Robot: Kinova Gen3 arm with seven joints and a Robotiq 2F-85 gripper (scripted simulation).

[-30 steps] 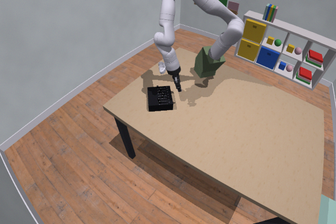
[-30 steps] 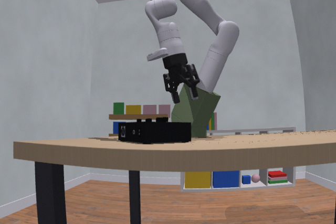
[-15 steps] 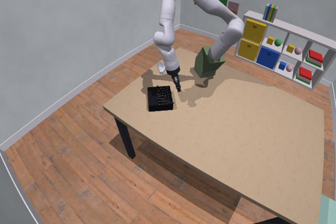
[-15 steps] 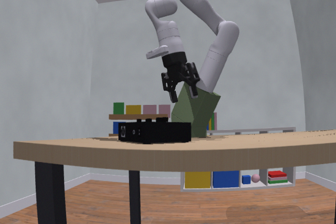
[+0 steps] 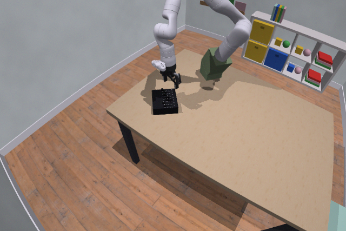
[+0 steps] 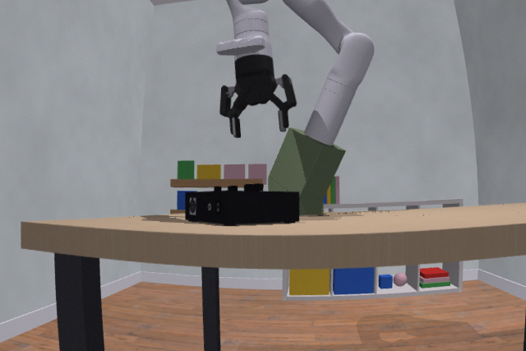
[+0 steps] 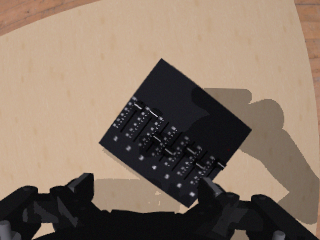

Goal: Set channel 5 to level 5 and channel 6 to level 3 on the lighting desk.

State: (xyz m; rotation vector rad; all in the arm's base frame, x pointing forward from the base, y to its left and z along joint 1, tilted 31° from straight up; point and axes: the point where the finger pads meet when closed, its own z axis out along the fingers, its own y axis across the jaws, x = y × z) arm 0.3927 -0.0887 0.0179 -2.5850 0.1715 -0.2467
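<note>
Right now my hand is 10 cm above the channel 5 fader, 5 cm to the left of it and 1 cm short of it. From my hand the other things lie so: channel 6 fader (10 cm below, 6 cm to the right, 2 cm behind).
</note>
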